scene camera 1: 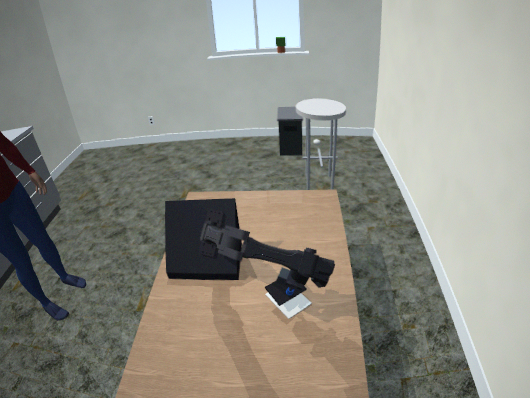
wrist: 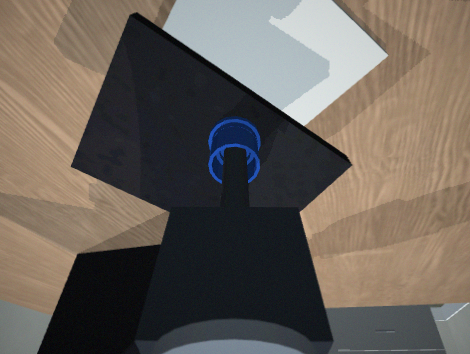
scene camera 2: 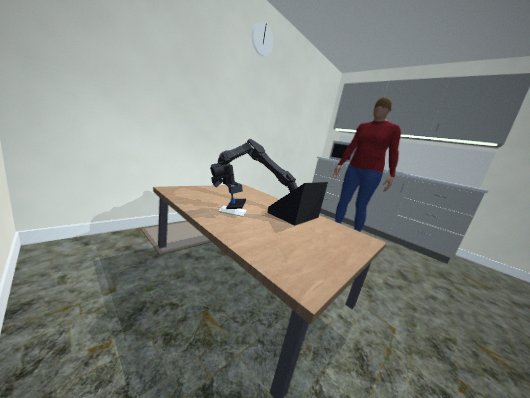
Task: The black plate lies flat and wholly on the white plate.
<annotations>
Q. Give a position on a white plate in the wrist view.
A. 300,64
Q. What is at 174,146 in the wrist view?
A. A black plate.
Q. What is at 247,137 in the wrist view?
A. My suction cup.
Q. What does my suction cup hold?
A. A black plate.
</annotations>
